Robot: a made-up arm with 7 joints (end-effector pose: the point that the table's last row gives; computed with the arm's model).
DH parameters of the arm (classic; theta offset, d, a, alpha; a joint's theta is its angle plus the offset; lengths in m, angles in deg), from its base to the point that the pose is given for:
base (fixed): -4.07 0 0 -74.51
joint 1: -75.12 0.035 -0.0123 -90
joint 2: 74 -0.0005 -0.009 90
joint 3: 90 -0.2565 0.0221 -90
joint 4: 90 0.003 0.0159 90
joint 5: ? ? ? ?
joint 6: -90 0 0.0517 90
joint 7: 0 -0.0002 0 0
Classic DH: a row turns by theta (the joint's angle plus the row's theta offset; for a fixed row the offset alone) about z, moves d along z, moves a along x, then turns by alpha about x.
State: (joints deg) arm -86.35 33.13 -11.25 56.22 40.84 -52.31 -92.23
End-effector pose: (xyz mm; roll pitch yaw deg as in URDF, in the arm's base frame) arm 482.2 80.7 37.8 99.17 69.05 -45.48
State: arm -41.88 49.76 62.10 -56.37 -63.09 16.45 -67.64
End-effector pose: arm 81.6 173.1 120.0 87.12 -4.60 -88.14
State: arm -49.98 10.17 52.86 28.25 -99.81 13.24 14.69
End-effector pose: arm 379.8 223.2 -196.5 -117.68 4.32 19.03
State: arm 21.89 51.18 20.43 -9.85 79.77 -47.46 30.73
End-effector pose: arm 127.9 276.5 -209.4 109.30 14.24 -45.29
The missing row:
joint 5: 0 0.2021 -0.0005 -90
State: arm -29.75 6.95 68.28 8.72 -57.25 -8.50 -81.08
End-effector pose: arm 201.7 310.8 -243.4 -5.97 -68.65 -12.79
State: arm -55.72 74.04 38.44 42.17 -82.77 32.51 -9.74
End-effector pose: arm 253.9 430.3 117.2 -48.94 -28.20 15.32
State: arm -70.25 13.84 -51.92 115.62 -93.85 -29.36 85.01
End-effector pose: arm 391.9 174.1 -266.0 9.42 5.27 123.95
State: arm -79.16 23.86 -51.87 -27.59 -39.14 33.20 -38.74
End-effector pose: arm 245.8 -164.3 -0.1 26.32 22.01 -114.27
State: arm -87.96 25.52 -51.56 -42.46 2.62 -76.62 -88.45
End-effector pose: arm 133.6 -85.8 40.6 176.31 65.65 -110.21
